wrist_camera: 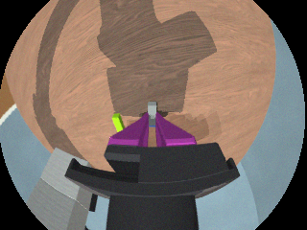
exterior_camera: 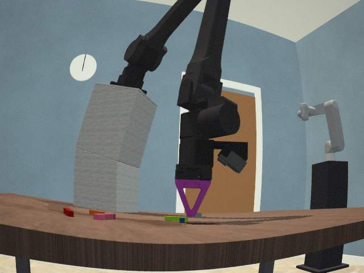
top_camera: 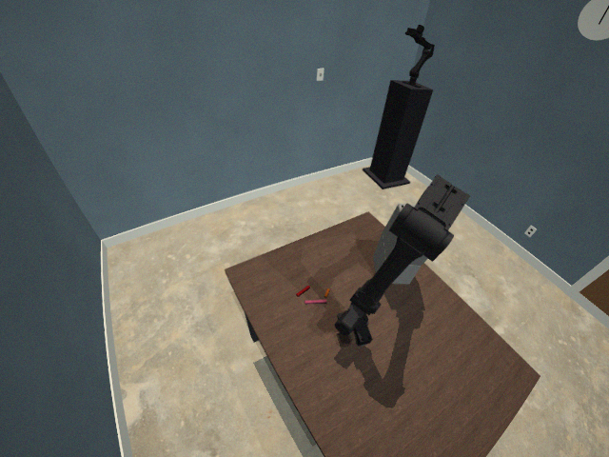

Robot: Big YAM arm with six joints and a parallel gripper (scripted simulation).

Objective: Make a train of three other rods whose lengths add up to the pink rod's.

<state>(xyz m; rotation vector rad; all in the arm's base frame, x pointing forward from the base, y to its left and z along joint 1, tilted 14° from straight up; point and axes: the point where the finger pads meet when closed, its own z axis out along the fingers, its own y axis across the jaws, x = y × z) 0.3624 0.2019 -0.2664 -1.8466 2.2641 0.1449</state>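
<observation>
My gripper is now 1 cm to the right of the grey rod and 1 cm above it. Round my hand: lime rod (6 cm behind, 2 cm to the right, 2 cm below); blue rod (2 cm to the right, 2 cm below); pink rod (6 cm ahead, 17 cm to the right, 2 cm below).
</observation>
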